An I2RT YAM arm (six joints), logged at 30 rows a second.
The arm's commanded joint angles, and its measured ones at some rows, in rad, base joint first. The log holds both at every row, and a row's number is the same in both.
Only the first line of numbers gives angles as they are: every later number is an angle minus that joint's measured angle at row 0.
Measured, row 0: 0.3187 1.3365 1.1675 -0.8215 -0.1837 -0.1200
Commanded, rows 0 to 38: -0.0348 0.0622 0.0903 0.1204 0.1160 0.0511; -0.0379 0.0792 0.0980 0.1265 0.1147 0.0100; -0.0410 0.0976 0.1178 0.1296 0.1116 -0.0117; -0.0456 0.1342 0.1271 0.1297 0.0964 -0.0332; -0.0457 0.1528 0.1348 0.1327 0.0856 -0.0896; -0.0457 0.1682 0.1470 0.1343 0.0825 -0.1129; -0.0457 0.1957 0.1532 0.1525 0.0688 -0.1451; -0.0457 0.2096 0.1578 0.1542 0.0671 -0.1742; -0.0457 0.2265 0.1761 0.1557 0.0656 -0.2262; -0.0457 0.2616 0.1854 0.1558 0.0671 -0.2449; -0.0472 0.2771 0.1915 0.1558 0.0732 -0.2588; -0.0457 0.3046 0.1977 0.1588 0.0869 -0.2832; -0.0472 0.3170 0.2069 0.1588 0.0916 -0.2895; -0.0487 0.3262 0.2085 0.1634 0.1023 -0.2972; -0.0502 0.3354 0.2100 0.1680 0.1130 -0.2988; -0.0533 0.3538 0.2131 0.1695 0.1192 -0.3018; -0.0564 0.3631 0.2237 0.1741 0.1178 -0.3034; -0.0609 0.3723 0.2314 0.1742 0.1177 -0.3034; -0.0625 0.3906 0.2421 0.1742 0.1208 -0.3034; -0.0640 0.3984 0.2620 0.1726 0.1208 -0.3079; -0.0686 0.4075 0.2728 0.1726 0.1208 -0.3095; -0.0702 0.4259 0.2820 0.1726 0.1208 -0.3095; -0.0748 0.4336 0.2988 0.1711 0.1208 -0.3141; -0.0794 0.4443 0.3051 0.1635 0.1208 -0.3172; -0.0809 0.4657 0.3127 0.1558 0.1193 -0.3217; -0.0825 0.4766 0.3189 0.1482 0.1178 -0.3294; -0.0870 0.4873 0.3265 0.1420 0.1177 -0.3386; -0.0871 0.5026 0.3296 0.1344 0.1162 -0.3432; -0.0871 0.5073 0.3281 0.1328 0.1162 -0.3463; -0.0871 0.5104 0.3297 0.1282 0.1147 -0.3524; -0.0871 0.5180 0.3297 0.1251 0.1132 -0.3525; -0.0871 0.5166 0.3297 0.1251 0.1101 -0.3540; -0.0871 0.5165 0.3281 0.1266 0.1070 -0.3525; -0.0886 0.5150 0.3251 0.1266 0.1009 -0.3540; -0.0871 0.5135 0.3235 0.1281 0.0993 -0.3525; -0.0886 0.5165 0.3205 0.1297 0.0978 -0.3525; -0.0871 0.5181 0.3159 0.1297 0.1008 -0.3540; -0.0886 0.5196 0.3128 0.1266 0.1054 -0.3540; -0.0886 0.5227 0.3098 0.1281 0.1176 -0.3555
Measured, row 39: -0.0839 0.5253 0.2956 0.1339 0.1129 -0.3399
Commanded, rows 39 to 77: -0.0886 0.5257 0.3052 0.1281 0.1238 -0.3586; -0.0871 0.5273 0.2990 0.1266 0.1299 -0.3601; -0.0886 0.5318 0.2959 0.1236 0.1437 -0.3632; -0.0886 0.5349 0.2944 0.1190 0.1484 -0.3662; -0.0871 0.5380 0.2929 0.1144 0.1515 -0.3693; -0.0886 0.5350 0.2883 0.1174 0.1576 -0.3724; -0.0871 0.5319 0.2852 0.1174 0.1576 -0.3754; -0.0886 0.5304 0.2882 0.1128 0.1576 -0.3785; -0.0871 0.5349 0.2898 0.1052 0.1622 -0.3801; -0.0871 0.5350 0.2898 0.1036 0.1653 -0.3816; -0.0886 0.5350 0.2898 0.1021 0.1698 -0.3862; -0.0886 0.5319 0.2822 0.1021 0.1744 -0.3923; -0.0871 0.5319 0.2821 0.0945 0.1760 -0.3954; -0.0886 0.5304 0.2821 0.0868 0.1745 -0.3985; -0.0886 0.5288 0.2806 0.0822 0.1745 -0.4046; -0.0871 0.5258 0.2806 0.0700 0.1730 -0.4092; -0.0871 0.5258 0.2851 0.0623 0.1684 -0.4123; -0.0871 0.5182 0.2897 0.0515 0.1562 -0.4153; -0.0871 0.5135 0.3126 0.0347 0.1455 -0.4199; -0.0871 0.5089 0.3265 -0.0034 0.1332 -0.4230; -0.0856 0.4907 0.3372 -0.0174 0.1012 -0.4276; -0.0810 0.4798 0.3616 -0.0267 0.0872 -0.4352; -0.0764 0.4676 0.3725 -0.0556 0.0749 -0.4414; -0.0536 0.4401 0.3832 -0.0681 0.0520 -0.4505; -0.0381 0.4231 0.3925 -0.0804 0.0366 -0.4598; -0.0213 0.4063 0.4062 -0.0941 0.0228 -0.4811; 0.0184 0.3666 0.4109 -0.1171 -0.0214 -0.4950; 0.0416 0.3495 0.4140 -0.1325 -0.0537 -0.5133; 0.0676 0.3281 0.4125 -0.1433 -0.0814 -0.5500; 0.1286 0.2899 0.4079 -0.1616 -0.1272 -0.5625; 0.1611 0.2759 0.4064 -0.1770 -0.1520 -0.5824; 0.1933 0.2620 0.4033 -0.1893 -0.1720 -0.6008; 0.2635 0.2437 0.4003 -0.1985 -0.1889 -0.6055; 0.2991 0.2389 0.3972 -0.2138 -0.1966 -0.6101; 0.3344 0.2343 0.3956 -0.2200 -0.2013 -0.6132; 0.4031 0.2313 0.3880 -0.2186 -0.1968 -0.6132; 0.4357 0.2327 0.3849 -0.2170 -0.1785 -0.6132; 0.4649 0.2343 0.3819 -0.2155 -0.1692 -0.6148; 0.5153 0.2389 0.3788 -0.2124 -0.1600 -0.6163
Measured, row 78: 0.4143 0.2327 0.3754 -0.1545 -0.1407 -0.5821
